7 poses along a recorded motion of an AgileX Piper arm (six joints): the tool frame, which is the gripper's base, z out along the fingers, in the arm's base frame.
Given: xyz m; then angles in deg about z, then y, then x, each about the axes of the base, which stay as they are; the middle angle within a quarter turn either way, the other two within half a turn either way.
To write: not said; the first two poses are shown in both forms.
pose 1, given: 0.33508 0.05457 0.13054 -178.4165 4.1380 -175.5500
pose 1, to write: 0.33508 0.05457 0.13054 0.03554 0.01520 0.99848 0.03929
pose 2, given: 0.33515 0.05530 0.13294 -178.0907 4.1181 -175.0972
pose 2, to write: 0.33515 0.05530 0.13294 0.03518 0.01817 0.99828 0.04334
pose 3, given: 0.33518 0.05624 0.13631 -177.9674 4.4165 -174.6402
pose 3, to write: 0.33518 0.05624 0.13631 0.03765 0.01951 0.99798 0.04740
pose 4, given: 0.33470 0.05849 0.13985 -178.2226 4.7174 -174.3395
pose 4, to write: 0.33470 0.05849 0.13985 0.04034 0.01751 0.99778 0.04997
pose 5, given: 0.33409 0.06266 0.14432 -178.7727 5.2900 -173.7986
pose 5, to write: 0.33409 0.06266 0.14432 0.04550 0.01318 0.99739 0.05452
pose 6, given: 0.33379 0.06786 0.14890 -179.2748 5.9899 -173.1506
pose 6, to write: 0.33379 0.06786 0.14890 0.05178 0.00943 0.99681 0.05998
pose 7, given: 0.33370 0.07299 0.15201 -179.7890 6.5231 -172.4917
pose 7, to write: 0.33370 0.07299 0.15201 0.05665 0.00556 0.99623 0.06547
